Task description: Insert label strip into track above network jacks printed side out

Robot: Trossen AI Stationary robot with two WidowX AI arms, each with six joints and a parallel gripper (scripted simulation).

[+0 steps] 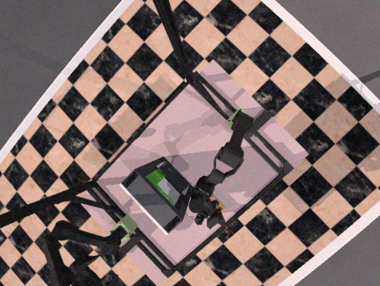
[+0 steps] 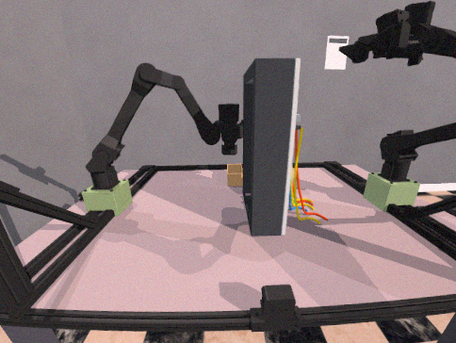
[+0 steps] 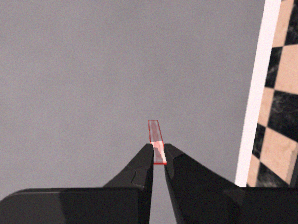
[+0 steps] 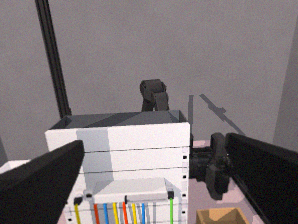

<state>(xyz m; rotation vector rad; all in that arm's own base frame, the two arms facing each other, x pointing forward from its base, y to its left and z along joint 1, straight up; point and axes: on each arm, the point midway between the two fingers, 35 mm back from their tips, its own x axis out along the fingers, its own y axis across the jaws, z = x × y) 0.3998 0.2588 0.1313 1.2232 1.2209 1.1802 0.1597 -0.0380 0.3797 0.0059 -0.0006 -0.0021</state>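
Now: left hand 50 mm short of the label strip. Also, from my left hand: rack panel: 290 mm behind, 130 mm to the right, 10 mm below.
Right now the label strip is 280 mm ahead of my right hand, 360 mm to the left of it and 260 mm below it. Also, from my right hand: rack panel (60 mm behind, 230 mm to the left, 270 mm below).
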